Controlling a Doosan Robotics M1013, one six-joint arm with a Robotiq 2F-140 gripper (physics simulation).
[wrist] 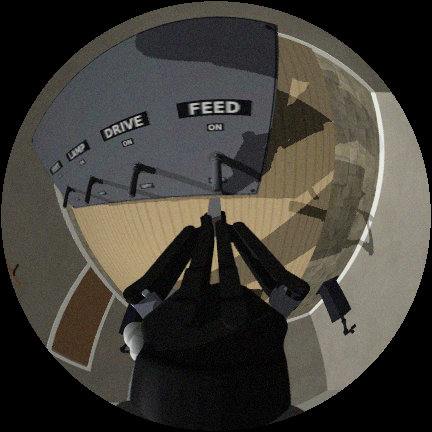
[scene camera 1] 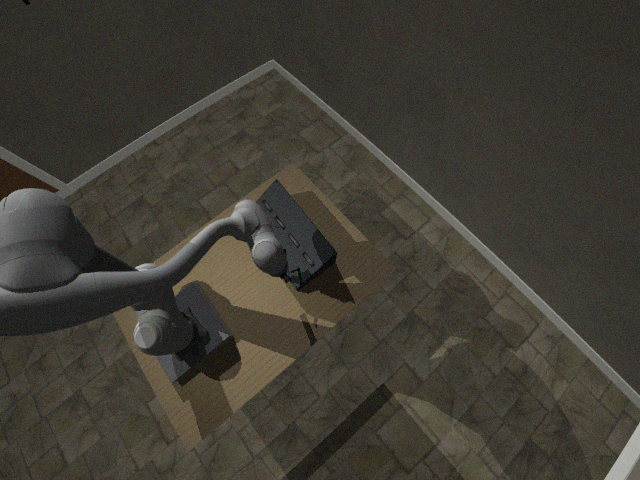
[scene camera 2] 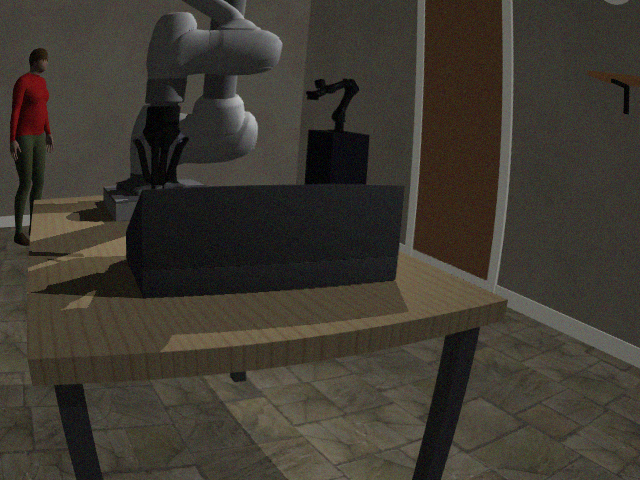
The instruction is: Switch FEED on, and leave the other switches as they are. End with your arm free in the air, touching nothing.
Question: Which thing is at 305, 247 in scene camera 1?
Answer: A dark grey switch panel.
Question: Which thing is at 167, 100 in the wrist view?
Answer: A dark grey switch panel.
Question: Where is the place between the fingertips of the gripper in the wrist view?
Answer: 215, 205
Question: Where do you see a dark grey switch panel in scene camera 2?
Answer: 191, 241
